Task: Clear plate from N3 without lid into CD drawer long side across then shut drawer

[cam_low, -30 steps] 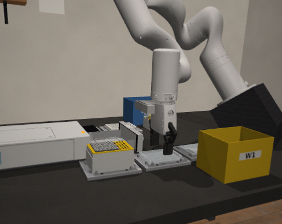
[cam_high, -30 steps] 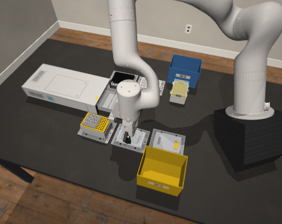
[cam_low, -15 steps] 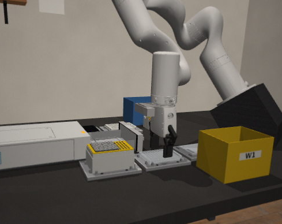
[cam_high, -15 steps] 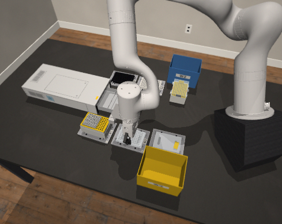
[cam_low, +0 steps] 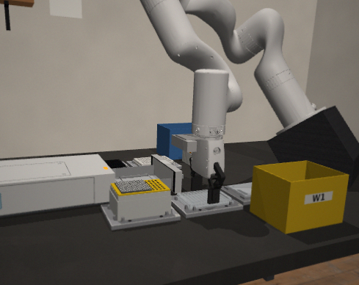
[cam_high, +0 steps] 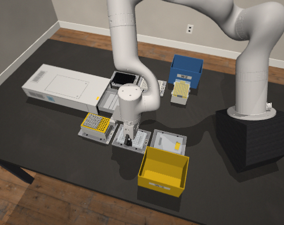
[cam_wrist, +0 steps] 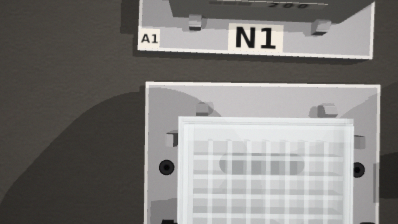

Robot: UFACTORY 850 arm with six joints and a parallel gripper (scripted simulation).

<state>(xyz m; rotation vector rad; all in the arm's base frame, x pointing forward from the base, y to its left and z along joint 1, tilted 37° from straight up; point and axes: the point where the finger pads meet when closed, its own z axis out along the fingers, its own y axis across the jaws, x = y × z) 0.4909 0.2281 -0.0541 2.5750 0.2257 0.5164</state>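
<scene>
Right now the clear well plate is 10 mm below my hand. The rest, counted from my hand: yellow bin W1: 190 mm behind, 120 mm to the left, 10 mm above; yellow-topped tip rack: 170 mm ahead, 20 mm above, 10 mm to the left; clear lid: 170 mm behind, 40 mm to the right, 20 mm below.
</scene>
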